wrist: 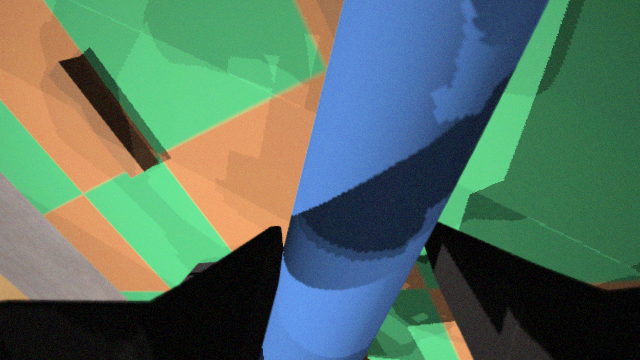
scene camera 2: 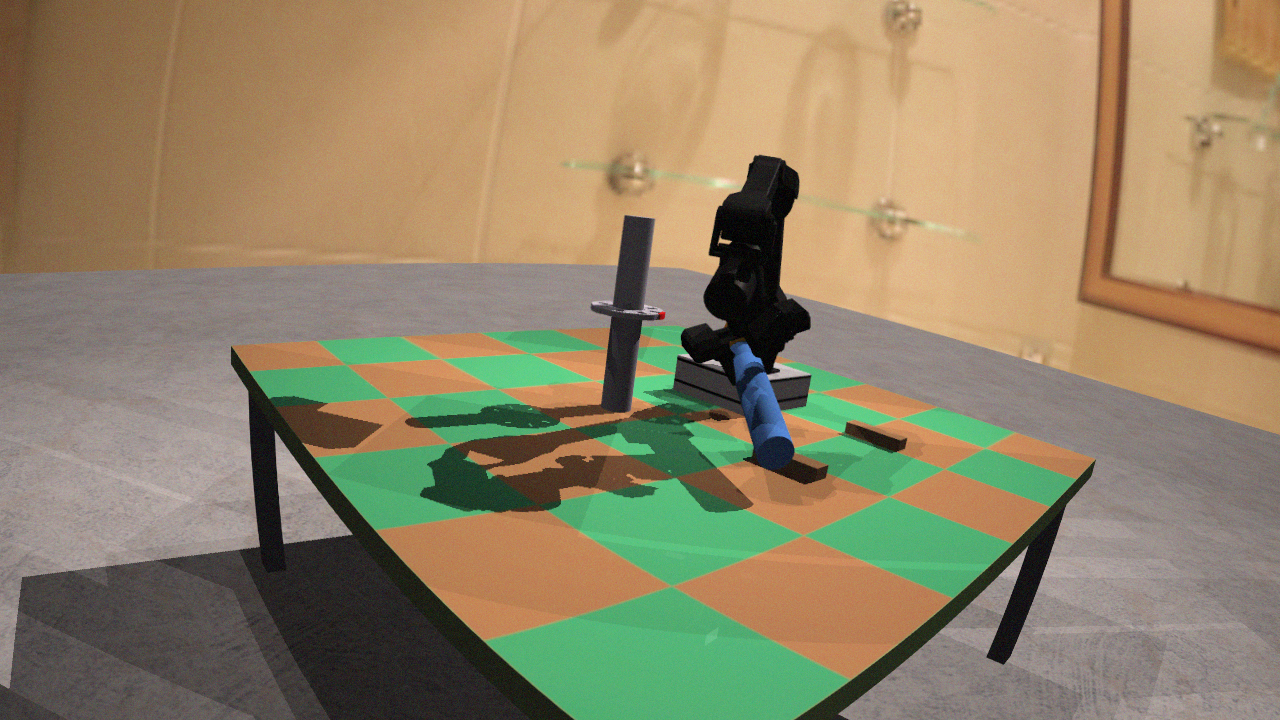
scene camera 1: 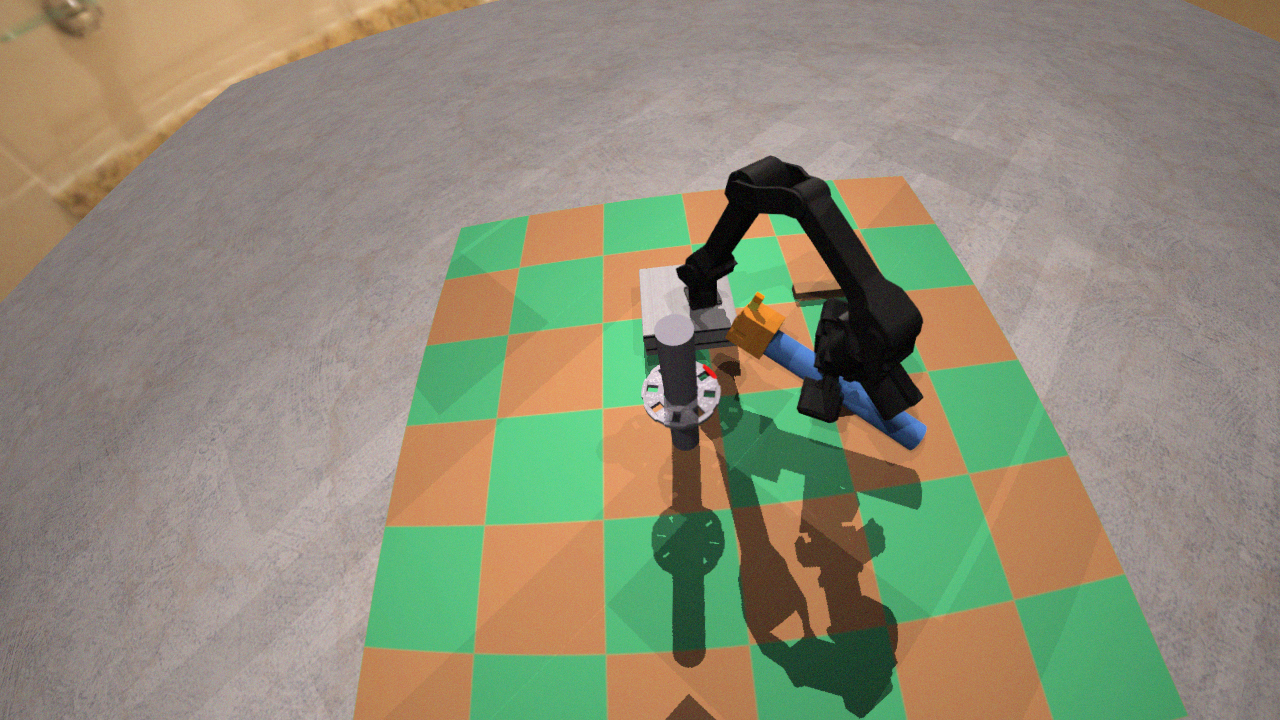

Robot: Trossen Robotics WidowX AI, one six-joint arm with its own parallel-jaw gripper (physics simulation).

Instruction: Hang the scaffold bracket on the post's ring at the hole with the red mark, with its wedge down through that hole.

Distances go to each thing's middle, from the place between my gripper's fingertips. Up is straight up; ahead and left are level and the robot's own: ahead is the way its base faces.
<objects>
Right now the scaffold bracket [scene camera 1: 757, 333] is 2 cm ahead of my hand, 2 cm to the left of it and 1 cm above it. The rest, counted from my hand: grey post [scene camera 2: 637, 235] (1 cm ahead, 23 cm to the right, 5 cm above).
</objects>
